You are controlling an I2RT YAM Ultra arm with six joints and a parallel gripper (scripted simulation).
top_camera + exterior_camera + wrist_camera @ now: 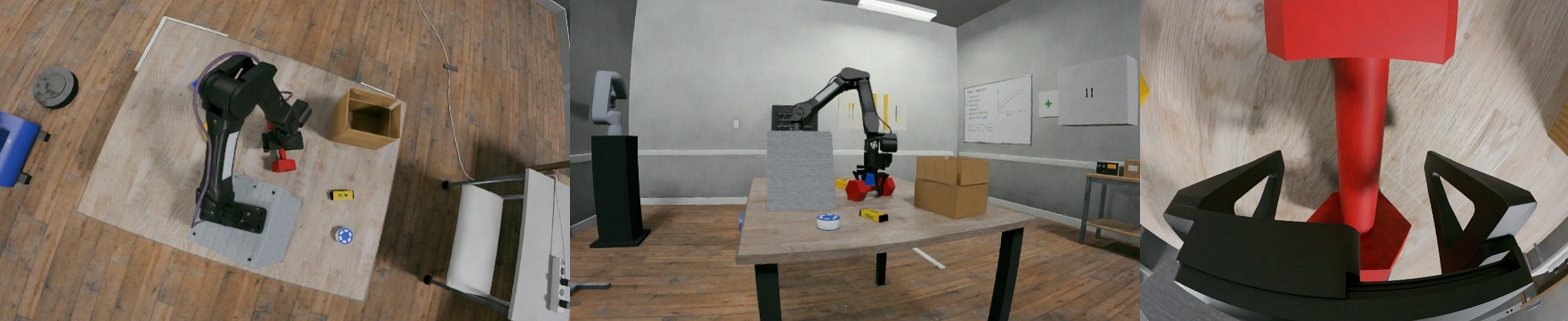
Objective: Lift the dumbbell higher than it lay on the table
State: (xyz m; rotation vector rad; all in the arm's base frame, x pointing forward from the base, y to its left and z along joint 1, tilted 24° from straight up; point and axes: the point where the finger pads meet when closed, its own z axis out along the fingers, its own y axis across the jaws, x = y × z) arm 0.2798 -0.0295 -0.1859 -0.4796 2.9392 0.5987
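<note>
The red dumbbell is 1 cm ahead of my hand. Round my hand: blue tray: 15 cm ahead, 32 cm to the left, 1 cm below.
</note>
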